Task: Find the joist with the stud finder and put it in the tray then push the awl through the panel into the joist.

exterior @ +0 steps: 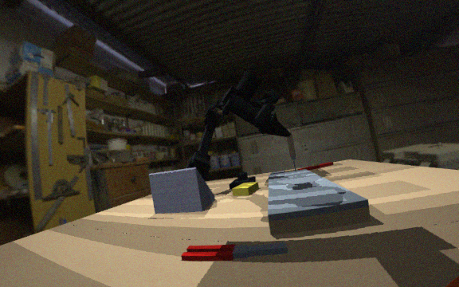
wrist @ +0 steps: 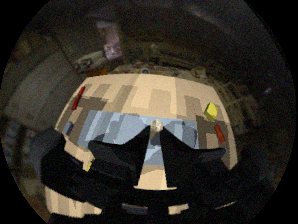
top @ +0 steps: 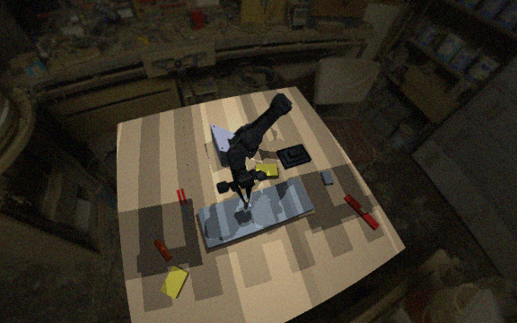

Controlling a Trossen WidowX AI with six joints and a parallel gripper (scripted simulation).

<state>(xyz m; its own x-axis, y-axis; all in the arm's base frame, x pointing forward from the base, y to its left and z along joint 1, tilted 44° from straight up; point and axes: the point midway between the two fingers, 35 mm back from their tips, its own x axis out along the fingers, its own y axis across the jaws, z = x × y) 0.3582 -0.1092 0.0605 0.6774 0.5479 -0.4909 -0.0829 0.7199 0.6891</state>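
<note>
The awl lies 5 cm below my gripper tip. Also, from my gripper tip: stud finder: 26 cm behind, 37 cm to the left, 14 cm below; small grey block: 8 cm behind, 48 cm to the left, 18 cm below; black tray: 26 cm behind, 36 cm to the left, 17 cm below.
</note>
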